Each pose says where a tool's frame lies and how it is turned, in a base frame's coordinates. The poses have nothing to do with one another.
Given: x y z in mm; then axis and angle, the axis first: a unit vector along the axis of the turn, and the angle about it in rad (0 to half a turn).
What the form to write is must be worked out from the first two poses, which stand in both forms.
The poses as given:
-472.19 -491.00 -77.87 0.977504 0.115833 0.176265 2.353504
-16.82 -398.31 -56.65 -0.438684 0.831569 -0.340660 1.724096
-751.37 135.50 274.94 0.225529 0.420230 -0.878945 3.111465
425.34 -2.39 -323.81 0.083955 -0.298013 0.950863 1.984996
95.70 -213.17 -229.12 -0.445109 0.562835 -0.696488 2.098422
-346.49 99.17 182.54 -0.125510 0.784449 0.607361 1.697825
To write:
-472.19 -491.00 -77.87 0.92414 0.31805 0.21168 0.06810 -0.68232 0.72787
-16.82 -398.31 -56.65 0.06913 -0.75717 -0.64955 -0.08384 0.64440 -0.76008
-751.37 135.50 274.94 -0.89784 0.16303 -0.40902 0.21598 -0.64644 -0.73176
425.34 -2.39 -323.81 -0.39257 0.83537 0.38477 -0.90555 -0.27790 -0.32056
95.70 -213.17 -229.12 -0.20561 -0.97843 -0.02019 0.22511 -0.02721 -0.97395
-346.49 99.17 182.54 -0.10894 0.49154 -0.86402 -0.71340 0.56663 0.41230

